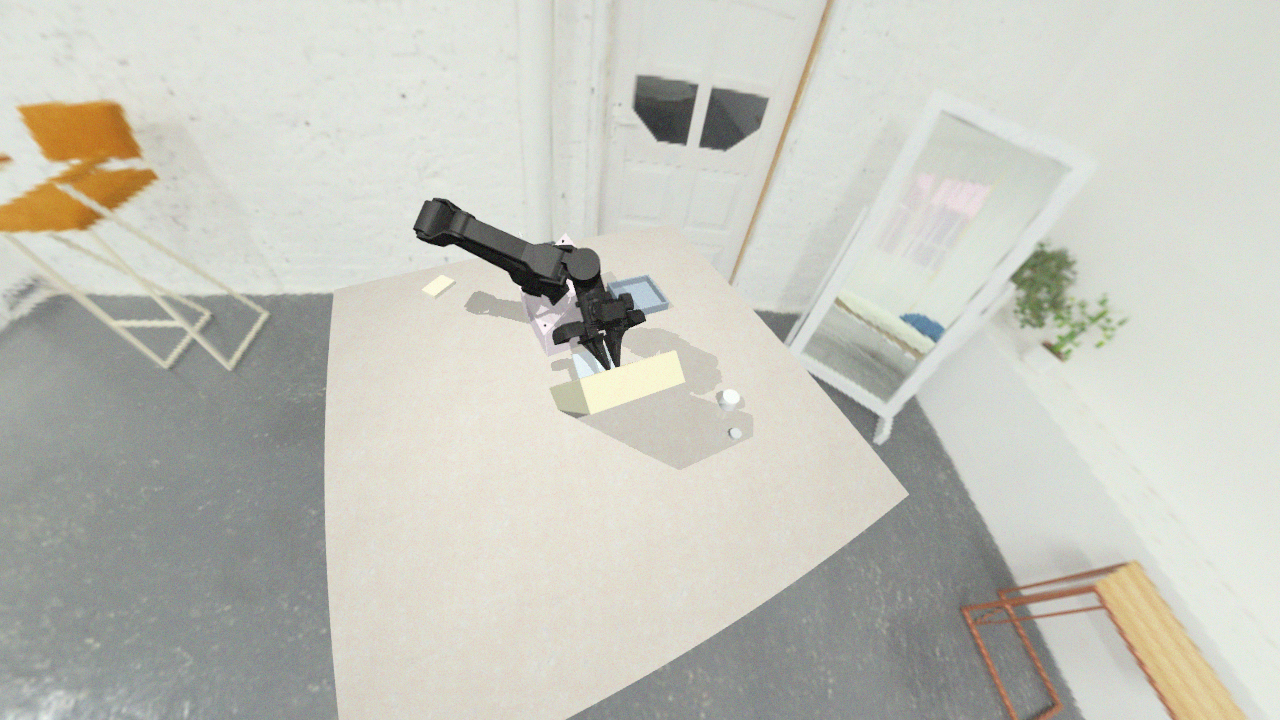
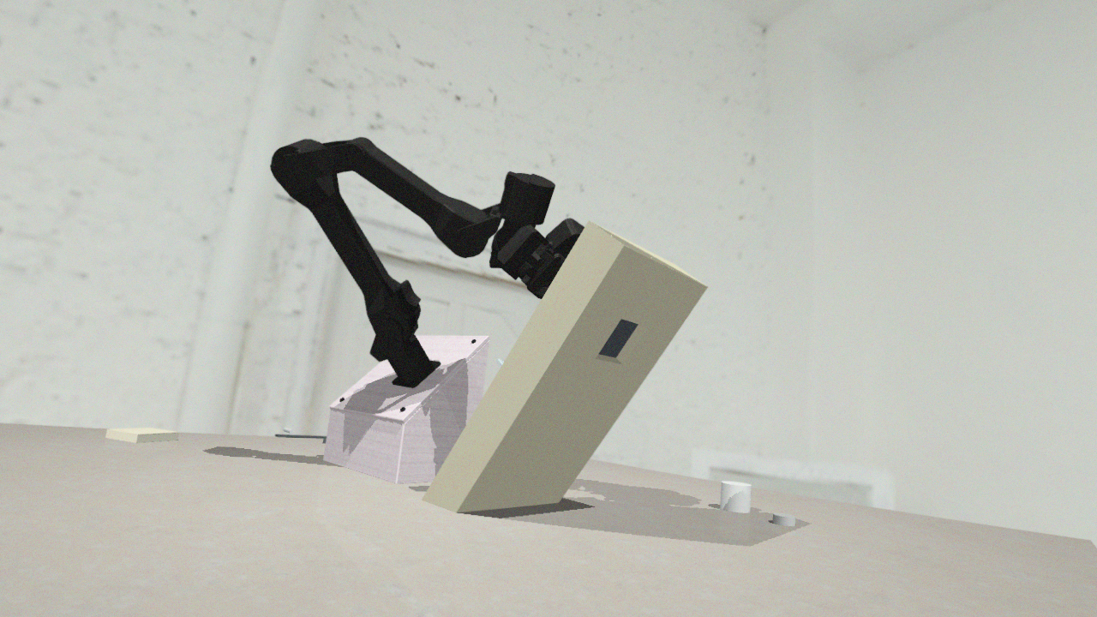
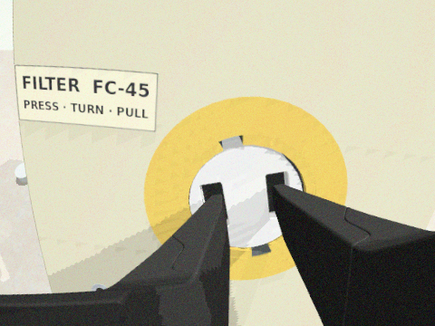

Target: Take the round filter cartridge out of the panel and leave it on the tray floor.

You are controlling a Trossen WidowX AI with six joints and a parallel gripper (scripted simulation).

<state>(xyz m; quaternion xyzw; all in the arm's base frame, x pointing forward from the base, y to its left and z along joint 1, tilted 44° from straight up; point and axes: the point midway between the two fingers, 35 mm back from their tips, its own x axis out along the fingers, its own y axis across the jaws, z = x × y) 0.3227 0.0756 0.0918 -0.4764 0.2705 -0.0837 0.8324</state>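
Now: gripper tip 10 mm short of the white filter cartridge and 10 mm above it. Round my gripper tip: cream pad 690 mm behind, 290 mm to the right, 240 mm below; blue tray 400 mm behind, 300 mm to the left, 240 mm below; cream service panel 80 mm below, 30 mm behind.
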